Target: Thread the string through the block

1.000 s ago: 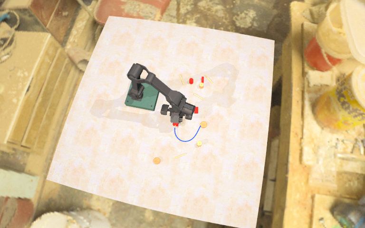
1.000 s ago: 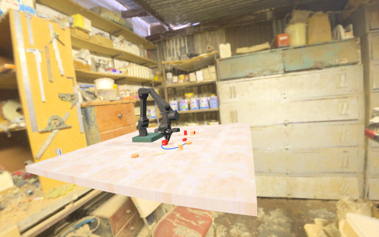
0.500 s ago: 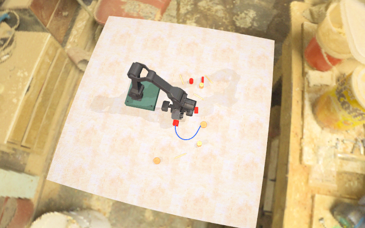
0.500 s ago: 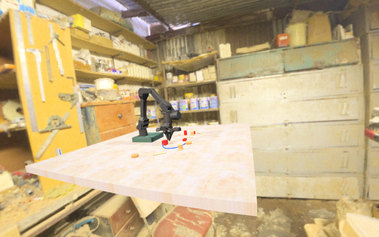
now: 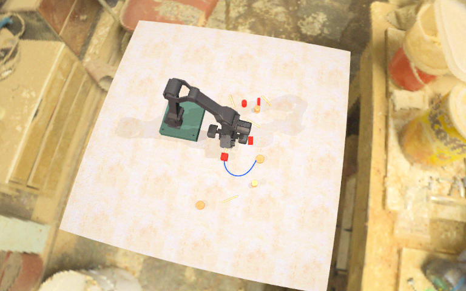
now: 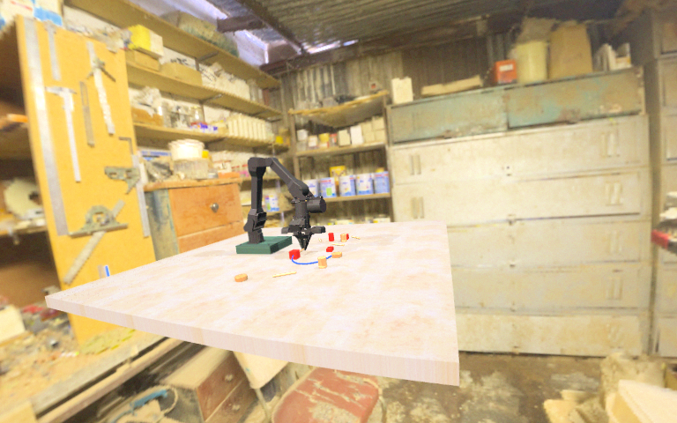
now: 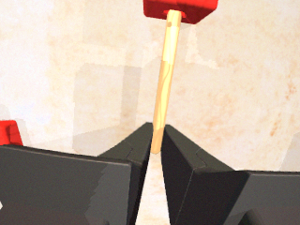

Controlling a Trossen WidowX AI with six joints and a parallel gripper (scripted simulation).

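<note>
Now: the red block 80 mm to the right of my gripper tip and 10 mm above it. Round my gripper tip: red piece (100 mm ahead, 30 mm to the left); then round wooden button (170 mm ahead, 50 mm to the right); then thin wooden stick (40 mm to the right, 10 mm above).
</note>
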